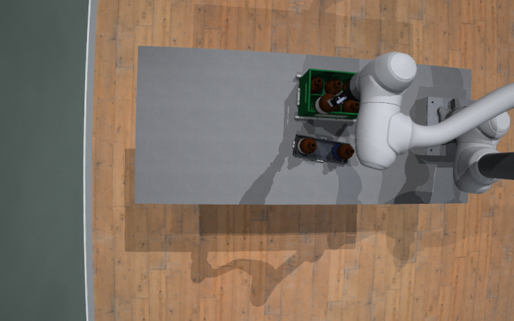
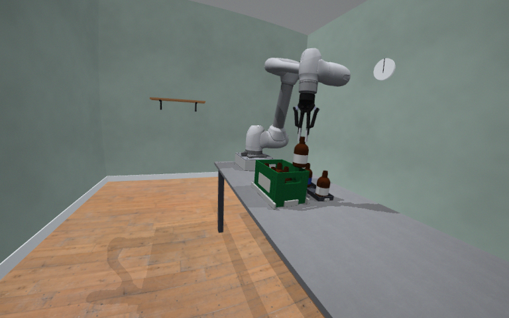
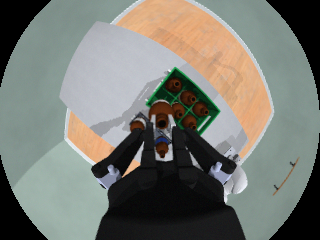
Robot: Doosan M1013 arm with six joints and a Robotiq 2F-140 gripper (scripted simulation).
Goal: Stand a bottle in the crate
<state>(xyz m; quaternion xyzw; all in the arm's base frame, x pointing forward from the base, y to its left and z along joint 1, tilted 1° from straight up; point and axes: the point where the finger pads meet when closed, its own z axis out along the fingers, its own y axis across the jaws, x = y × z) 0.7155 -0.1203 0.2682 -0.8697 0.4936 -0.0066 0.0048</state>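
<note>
Now: hand 90 mm above the brown bottle. The rest, counted from my hand: green crate 270 mm below, 90 mm behind, 60 mm to the right; then dark tray 340 mm below, 190 mm to the left, 40 mm behind.
</note>
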